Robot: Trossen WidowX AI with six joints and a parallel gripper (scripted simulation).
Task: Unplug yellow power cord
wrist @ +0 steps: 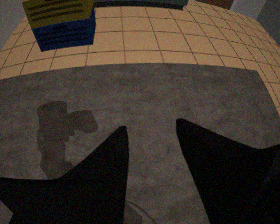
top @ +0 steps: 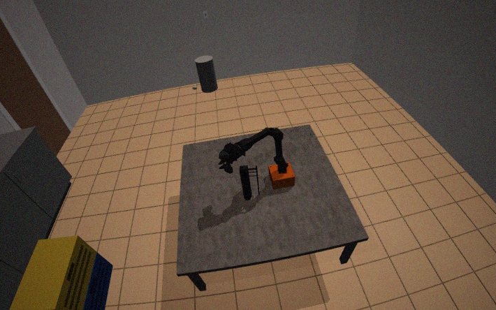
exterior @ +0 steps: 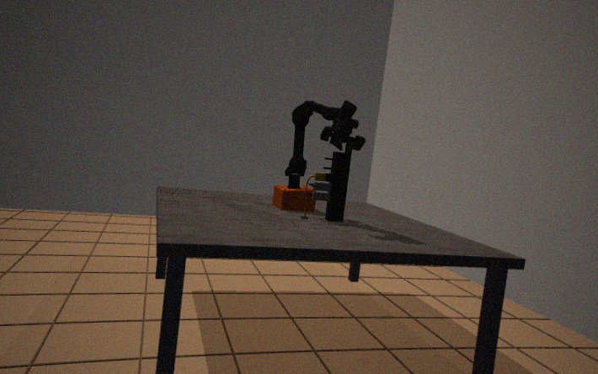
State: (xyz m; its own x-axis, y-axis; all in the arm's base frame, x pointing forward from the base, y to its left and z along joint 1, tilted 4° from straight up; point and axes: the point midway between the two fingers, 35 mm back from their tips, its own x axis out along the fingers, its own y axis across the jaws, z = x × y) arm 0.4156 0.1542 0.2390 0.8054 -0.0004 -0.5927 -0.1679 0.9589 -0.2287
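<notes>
Now: the yellow plug 170 mm behind my gripper tip, 120 mm below it and 40 mm to the right of it.
</notes>
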